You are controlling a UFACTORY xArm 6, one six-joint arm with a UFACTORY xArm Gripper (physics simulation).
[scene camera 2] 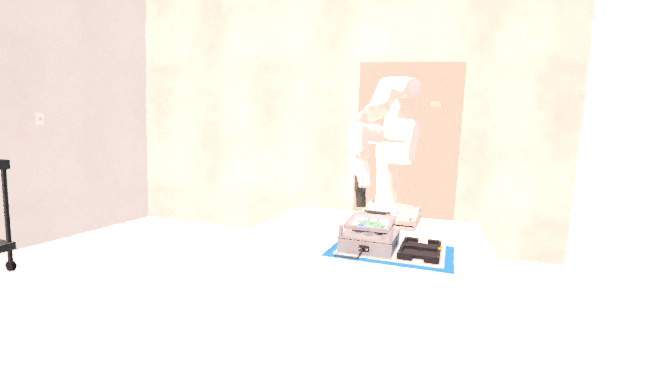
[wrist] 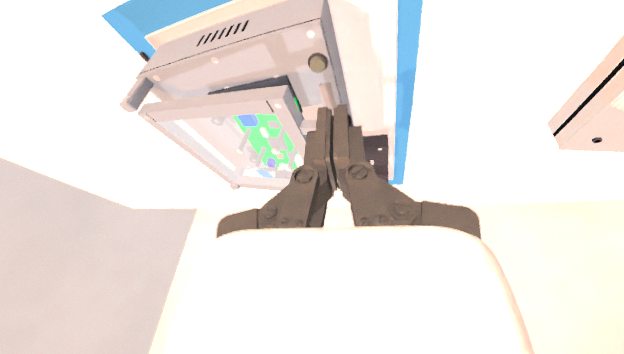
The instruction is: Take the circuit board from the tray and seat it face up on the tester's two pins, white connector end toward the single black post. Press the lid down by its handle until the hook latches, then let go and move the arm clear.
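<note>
The grey tester [scene camera 2: 367,246] [wrist: 270,52] stands on the blue mat. Its clear-windowed lid [scene camera 2: 364,230] [wrist: 215,102] is tilted above the base, with a gap under part of its frame. The green circuit board [scene camera 2: 371,224] [wrist: 274,142] shows through the window; its pin seating and connector direction cannot be told. The black tray [scene camera 2: 431,257] [wrist: 378,147] is beside the tester, with no board visible in it. My gripper [scene camera 2: 360,205] [wrist: 335,125] is shut and empty, above and behind the tester in the scene view. The lid handle cannot be made out clearly; fingers cover part of the tester in the wrist view.
The blue mat [scene camera 2: 449,259] [wrist: 411,65] extends past the tray. A cable [scene camera 2: 354,257] lies at the tester's front. The robot's base [scene camera 2: 412,217] stands behind the tester. A dark cart [scene camera 2: 6,210] is at the far left of the scene view.
</note>
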